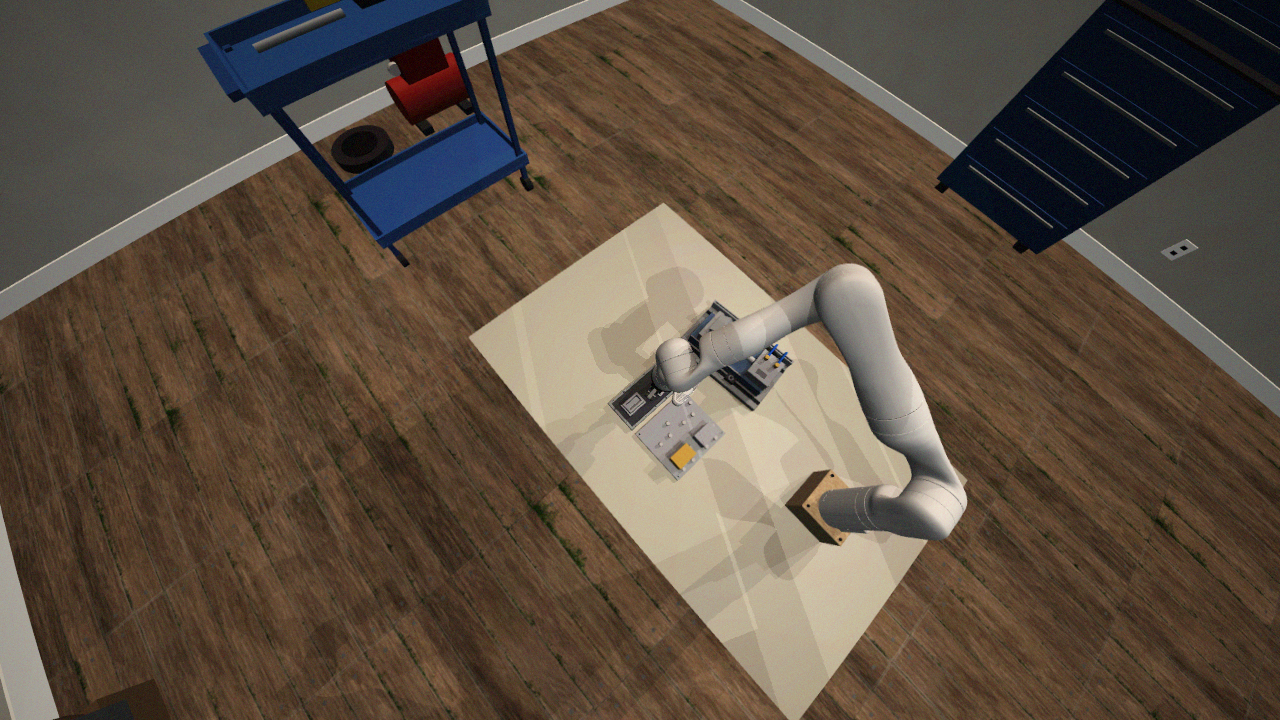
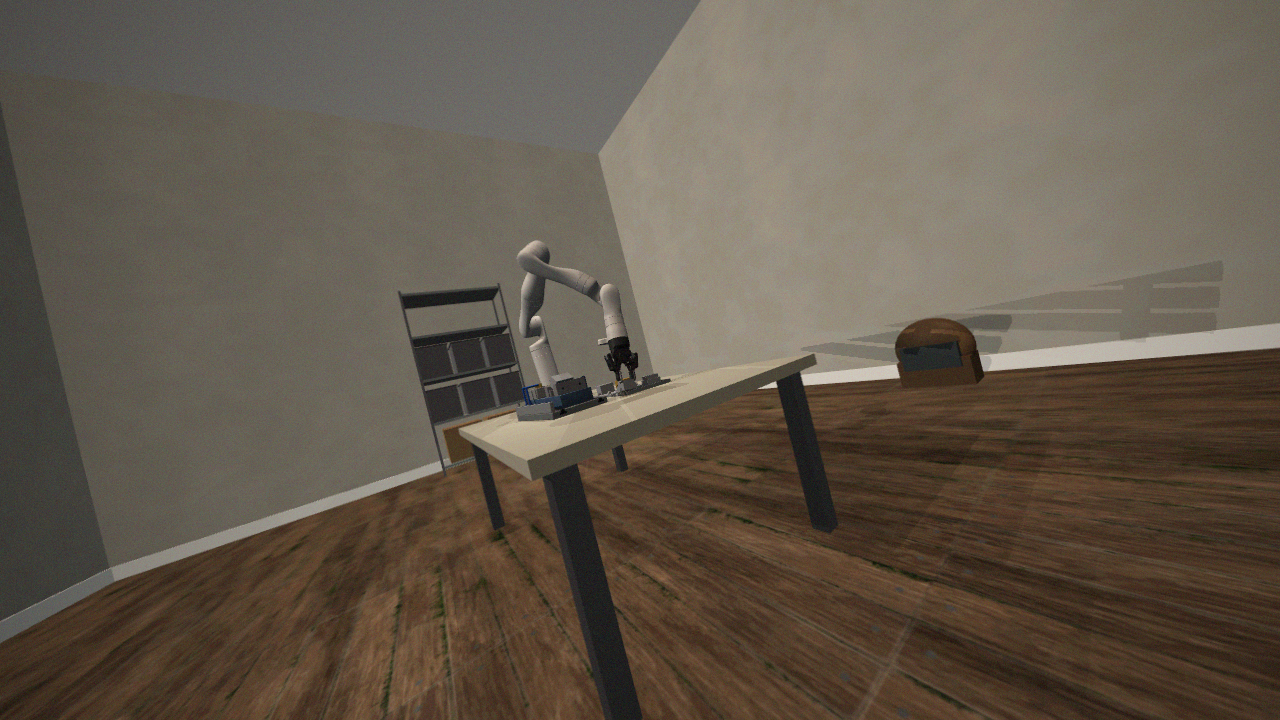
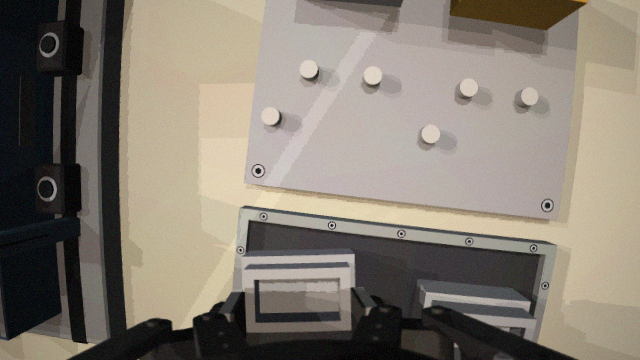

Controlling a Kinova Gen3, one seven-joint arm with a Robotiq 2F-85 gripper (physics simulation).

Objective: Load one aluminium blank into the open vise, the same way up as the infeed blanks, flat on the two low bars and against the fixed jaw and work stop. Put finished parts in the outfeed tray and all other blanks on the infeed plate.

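My gripper is shut on a finished part, a grey block with a rectangular pocket facing up. It holds the part low over one end of the dark outfeed tray. I cannot tell whether the part touches the tray floor. A second pocketed part lies in the tray's other end. The grey infeed plate with round pegs lies just beyond the tray. It carries a grey blank and an orange block. The vise is beside them.
The arm's wooden mount stands on the beige table. On the floor around the table are a blue cart, a dark blue cabinet and a shelf rack by the wall.
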